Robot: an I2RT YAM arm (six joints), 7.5 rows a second.
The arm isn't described. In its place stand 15 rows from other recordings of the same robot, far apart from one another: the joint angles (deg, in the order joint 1, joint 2, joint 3, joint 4, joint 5, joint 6), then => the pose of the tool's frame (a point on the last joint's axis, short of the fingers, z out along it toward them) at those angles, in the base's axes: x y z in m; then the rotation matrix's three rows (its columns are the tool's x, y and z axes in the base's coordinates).
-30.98 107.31 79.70 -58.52 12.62 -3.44 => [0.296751 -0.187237 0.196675], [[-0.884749 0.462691 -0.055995], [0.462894 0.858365 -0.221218], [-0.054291 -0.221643 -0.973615]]
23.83 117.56 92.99 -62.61 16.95 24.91 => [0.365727 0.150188 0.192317], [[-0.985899 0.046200 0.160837], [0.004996 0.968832 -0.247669], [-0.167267 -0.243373 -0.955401]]
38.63 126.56 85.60 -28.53 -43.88 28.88 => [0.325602 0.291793 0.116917], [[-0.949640 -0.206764 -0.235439], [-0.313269 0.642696 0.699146], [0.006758 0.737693 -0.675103]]
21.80 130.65 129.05 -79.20 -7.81 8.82 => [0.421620 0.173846 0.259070], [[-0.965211 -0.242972 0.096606], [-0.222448 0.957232 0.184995], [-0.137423 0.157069 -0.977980]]
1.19 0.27 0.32 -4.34 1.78 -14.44 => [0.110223 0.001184 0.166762], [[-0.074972 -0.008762 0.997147], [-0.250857 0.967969 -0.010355], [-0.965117 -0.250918 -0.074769]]
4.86 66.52 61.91 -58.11 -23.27 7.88 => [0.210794 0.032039 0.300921], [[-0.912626 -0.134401 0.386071], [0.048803 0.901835 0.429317], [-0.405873 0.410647 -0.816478]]
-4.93 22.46 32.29 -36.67 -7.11 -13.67 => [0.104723 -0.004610 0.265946], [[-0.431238 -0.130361 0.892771], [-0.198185 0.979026 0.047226], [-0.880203 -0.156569 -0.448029]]
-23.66 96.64 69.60 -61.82 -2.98 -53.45 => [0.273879 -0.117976 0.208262], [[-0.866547 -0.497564 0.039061], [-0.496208 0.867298 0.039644], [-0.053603 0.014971 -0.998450]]
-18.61 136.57 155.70 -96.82 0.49 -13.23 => [0.423430 -0.142903 0.324890], [[-0.974776 0.100418 0.199317], [0.086759 0.993315 -0.076140], [-0.205630 -0.056927 -0.976973]]
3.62 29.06 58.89 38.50 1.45 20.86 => [0.012424 -0.000116 0.517495], [[0.847524 -0.380527 0.370003], [0.410302 0.911948 -0.001947], [-0.336683 0.153463 0.929028]]
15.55 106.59 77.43 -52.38 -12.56 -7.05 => [0.339507 0.102509 0.191967], [[-0.909811 -0.407230 0.080045], [-0.377518 0.892176 0.247998], [-0.172406 0.195413 -0.965448]]
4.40 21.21 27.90 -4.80 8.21 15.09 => [0.119437 0.004092 0.300749], [[0.049028 0.055521 0.997253], [0.262202 0.962720 -0.066489], [-0.963767 0.264742 0.032643]]
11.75 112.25 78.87 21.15 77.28 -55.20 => [0.435442 0.055103 0.255814], [[-0.847959 0.336777 0.409324], [-0.361052 0.198403 -0.911196], [-0.388081 -0.920444 -0.046644]]
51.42 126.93 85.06 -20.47 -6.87 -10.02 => [0.278460 0.355900 0.108844], [[-0.402850 -0.894490 0.193905], [-0.782009 0.446467 0.434890], [-0.475577 0.023560 -0.879359]]
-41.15 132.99 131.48 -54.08 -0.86 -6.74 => [0.383204 -0.334170 0.269715], [[-0.693405 0.574159 0.435351], [0.450116 0.816959 -0.360518], [-0.562659 -0.054026 -0.824922]]
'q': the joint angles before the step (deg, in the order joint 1, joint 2, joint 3, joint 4, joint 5, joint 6). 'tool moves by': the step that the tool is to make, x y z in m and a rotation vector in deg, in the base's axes. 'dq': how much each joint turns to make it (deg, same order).
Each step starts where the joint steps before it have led.
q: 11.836 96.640 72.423 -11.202 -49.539 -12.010
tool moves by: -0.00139 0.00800 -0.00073 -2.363 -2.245 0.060
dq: 1.399 0.001 0.000 0.001 2.710 -2.251
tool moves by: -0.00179 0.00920 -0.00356 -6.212 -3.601 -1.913
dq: 1.901 0.021 -0.002 -1.158 7.148 -4.591
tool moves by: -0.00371 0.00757 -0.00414 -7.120 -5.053 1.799
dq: 1.618 0.000 0.002 -2.143 4.896 -8.327
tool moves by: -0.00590 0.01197 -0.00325 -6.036 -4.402 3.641
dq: 2.272 -0.001 0.000 -1.793 3.475 -7.563
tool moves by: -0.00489 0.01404 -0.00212 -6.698 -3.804 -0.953
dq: 2.908 0.002 0.000 -0.458 7.891 -3.649
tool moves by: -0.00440 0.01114 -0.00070 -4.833 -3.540 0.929
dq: 2.228 0.000 0.000 0.000 4.807 -3.804
